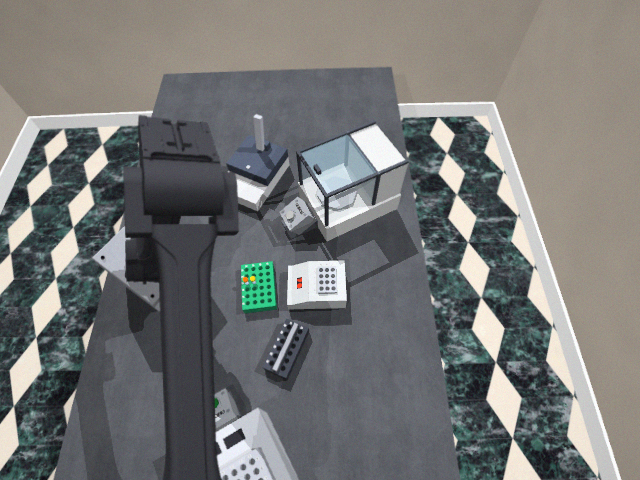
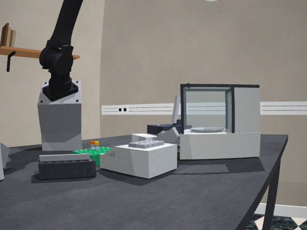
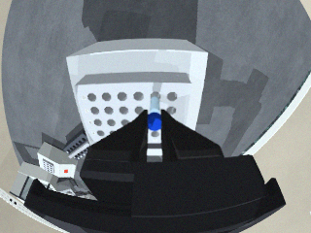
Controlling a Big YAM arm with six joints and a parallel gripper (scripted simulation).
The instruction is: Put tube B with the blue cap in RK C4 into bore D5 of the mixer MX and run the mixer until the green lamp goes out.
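Right now the tube B is 20 mm below my hand. Also, from my hand: green rack RK: 480 mm to the left, 200 mm below, 40 mm ahead; dark magnet block: 310 mm to the left, 190 mm below, 100 mm ahead; green start key: 200 mm to the left, 140 mm below, 60 mm behind.
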